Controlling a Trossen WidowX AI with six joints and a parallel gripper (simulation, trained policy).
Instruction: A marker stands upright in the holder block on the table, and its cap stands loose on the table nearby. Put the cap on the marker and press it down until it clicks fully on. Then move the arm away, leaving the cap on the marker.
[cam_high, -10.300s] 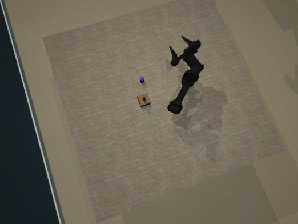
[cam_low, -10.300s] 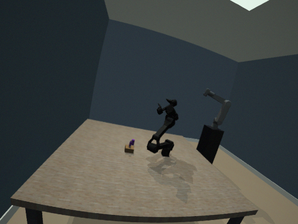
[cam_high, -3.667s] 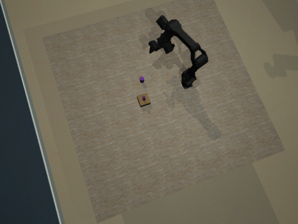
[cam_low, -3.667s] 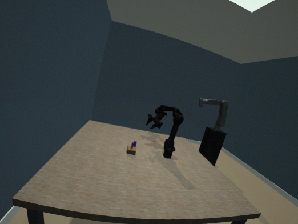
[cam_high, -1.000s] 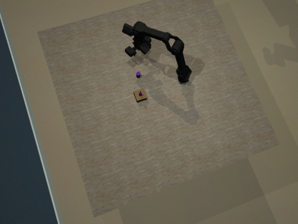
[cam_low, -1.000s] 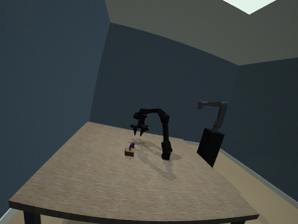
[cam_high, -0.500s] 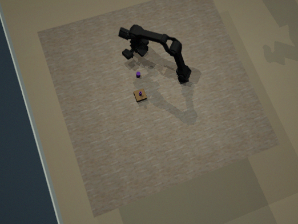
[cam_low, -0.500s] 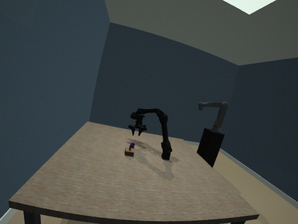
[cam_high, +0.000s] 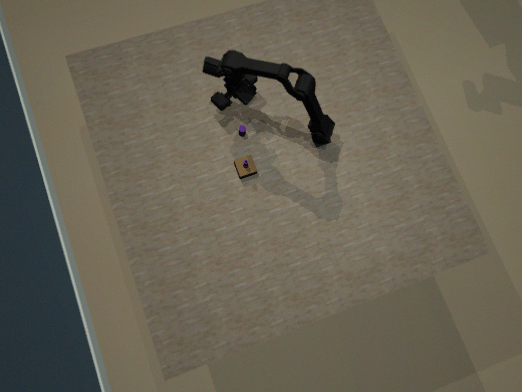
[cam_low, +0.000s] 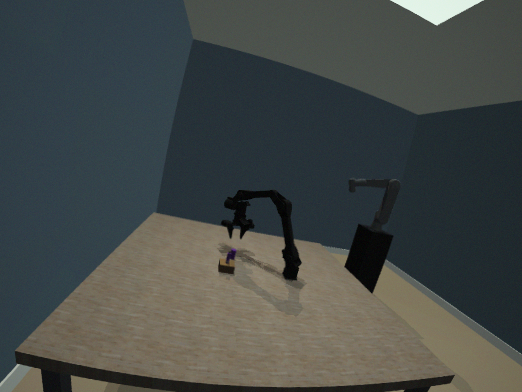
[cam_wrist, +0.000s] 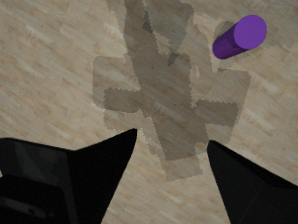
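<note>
The purple cap lies 11 cm to the left of my gripper tip, 5 cm below it and 1 cm ahead of it. From my gripper tip the other things lie so: tan holder block: 25 cm to the left, 5 cm below, 5 cm ahead.
</note>
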